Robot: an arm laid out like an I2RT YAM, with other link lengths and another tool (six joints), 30 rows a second.
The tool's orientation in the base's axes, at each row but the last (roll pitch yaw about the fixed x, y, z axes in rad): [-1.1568, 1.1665, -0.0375]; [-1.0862, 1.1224, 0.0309]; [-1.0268, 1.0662, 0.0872]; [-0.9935, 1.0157, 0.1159]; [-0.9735, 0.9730, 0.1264]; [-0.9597, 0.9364, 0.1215]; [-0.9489, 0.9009, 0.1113]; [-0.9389, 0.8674, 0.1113]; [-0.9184, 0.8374, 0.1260]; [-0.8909, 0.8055, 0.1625]
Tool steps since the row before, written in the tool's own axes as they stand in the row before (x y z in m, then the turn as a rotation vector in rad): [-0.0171, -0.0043, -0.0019, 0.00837, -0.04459, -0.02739]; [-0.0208, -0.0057, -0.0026, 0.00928, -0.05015, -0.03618]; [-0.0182, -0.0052, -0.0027, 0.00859, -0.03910, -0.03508]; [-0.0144, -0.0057, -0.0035, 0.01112, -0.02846, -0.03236]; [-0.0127, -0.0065, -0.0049, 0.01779, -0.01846, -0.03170]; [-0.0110, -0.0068, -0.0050, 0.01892, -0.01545, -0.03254]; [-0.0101, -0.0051, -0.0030, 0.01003, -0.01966, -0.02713]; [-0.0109, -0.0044, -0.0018, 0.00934, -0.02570, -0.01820]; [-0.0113, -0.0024, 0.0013, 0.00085, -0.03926, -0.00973]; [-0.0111, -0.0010, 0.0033, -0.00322, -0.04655, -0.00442]
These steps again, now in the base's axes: [-0.0039, -0.0033, 0.0170, 0.02906, -0.04413, 0.00403]; [-0.0054, -0.0051, 0.0204, 0.03052, -0.05446, 0.00357]; [-0.0057, -0.0055, 0.0174, 0.02186, -0.04853, -0.00012]; [-0.0044, -0.0066, 0.0137, 0.01598, -0.04108, -0.00619]; [-0.0040, -0.0083, 0.0120, 0.01244, -0.03531, -0.01615]; [-0.0033, -0.0085, 0.0105, 0.01063, -0.03448, -0.01880]; [-0.0038, -0.0059, 0.0094, 0.01005, -0.03259, -0.00775]; [-0.0047, -0.0046, 0.0099, 0.01689, -0.02816, -0.00066]; [-0.0055, -0.0011, 0.0102, 0.02317, -0.02888, 0.01630]; [-0.0059, 0.0010, 0.0100, 0.02687, -0.02873, 0.02547]
